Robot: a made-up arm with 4 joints. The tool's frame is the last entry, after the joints. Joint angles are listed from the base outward. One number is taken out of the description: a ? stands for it. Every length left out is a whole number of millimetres.
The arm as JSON. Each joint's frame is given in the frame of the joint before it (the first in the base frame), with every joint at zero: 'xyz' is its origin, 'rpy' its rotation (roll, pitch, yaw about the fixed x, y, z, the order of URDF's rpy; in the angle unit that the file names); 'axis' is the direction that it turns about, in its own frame. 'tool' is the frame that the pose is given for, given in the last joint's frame.
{
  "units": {
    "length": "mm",
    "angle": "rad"
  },
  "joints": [
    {
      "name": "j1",
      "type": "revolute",
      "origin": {
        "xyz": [
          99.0,
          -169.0,
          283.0
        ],
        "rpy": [
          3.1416,
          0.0,
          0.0
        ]
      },
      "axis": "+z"
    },
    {
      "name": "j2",
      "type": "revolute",
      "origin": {
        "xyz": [
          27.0,
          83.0,
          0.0
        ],
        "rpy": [
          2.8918,
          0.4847,
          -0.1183
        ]
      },
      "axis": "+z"
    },
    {
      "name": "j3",
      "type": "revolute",
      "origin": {
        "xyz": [
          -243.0,
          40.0,
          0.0
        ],
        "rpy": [
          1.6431,
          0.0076,
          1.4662
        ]
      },
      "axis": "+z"
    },
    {
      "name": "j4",
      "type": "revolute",
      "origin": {
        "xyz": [
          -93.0,
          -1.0,
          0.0
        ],
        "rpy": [
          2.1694,
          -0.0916,
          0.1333
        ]
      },
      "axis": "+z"
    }
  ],
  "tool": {
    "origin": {
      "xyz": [
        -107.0,
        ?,
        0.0
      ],
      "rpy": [
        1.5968,
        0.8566,
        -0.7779
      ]
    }
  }
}
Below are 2 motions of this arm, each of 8 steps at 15 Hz.
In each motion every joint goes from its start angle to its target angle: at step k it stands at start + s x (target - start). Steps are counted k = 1, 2, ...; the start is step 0. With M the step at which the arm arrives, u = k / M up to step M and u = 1 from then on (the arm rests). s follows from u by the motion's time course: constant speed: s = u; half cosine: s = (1 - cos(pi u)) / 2; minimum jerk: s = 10 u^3 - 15 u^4 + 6 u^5.
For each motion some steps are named. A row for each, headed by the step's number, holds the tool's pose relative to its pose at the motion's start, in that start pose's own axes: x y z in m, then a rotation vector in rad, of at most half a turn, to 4 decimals.
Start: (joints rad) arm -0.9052 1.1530 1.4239 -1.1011
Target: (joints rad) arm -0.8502 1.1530 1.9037 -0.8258
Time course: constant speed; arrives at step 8
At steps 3, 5, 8:
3: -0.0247 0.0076 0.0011 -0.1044 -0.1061 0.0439
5: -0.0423 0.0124 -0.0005 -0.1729 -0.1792 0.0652
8: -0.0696 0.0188 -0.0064 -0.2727 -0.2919 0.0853

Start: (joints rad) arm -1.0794 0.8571 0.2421 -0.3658
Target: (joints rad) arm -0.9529 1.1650 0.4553 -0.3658
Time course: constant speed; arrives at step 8
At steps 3, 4, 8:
3: -0.0045 -0.0071 0.0045 0.0677 -0.0508 -0.0576
4: -0.0060 -0.0091 0.0057 0.0896 -0.0677 -0.0783
8: -0.0117 -0.0161 0.0090 0.1742 -0.1346 -0.1687

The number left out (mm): 30.0
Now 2 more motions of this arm.
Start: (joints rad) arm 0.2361 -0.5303 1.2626 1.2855
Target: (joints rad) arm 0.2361 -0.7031 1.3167 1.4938
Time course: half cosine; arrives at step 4
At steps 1, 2, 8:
1: -0.0040 0.0091 -0.0003 -0.0302 0.0065 -0.0228
2: -0.0127 0.0314 -0.0020 -0.1010 0.0235 -0.0795
8: -0.0224 0.0636 -0.0066 -0.1955 0.0507 -0.1631

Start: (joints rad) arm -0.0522 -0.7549 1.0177 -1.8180
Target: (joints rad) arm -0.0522 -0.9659 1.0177 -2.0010
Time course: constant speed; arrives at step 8
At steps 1, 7, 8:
1: -0.0050 -0.0015 -0.0007 0.0224 0.0017 0.0202
7: -0.0343 -0.0117 -0.0041 0.1626 0.0189 0.1335
8: -0.0390 -0.0135 -0.0044 0.1869 0.0230 0.1510

